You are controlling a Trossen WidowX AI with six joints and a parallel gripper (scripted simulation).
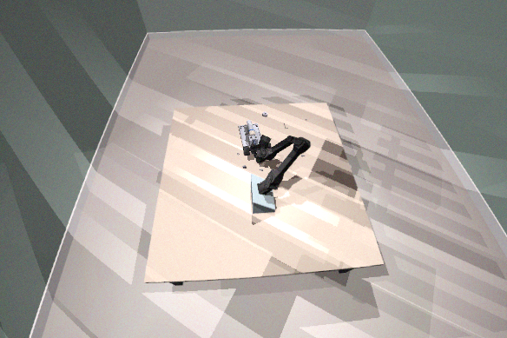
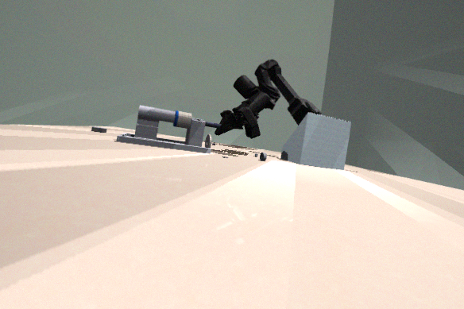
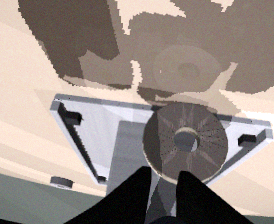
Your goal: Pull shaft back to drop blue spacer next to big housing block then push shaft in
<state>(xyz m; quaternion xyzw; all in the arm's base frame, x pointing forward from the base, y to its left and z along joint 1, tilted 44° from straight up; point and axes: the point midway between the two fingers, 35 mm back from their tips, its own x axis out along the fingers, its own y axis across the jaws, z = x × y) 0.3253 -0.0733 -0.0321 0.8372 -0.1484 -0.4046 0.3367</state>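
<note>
Right now my gripper tip is 6 cm short of the dark shaft and 3 cm below it. The rest, counted from my gripper tip: beige spacer: 10 cm ahead, 2 cm above; blue spacer: 13 cm ahead, 2 cm above; dark piece: 12 cm behind, 10 cm to the left, 4 cm below.
</note>
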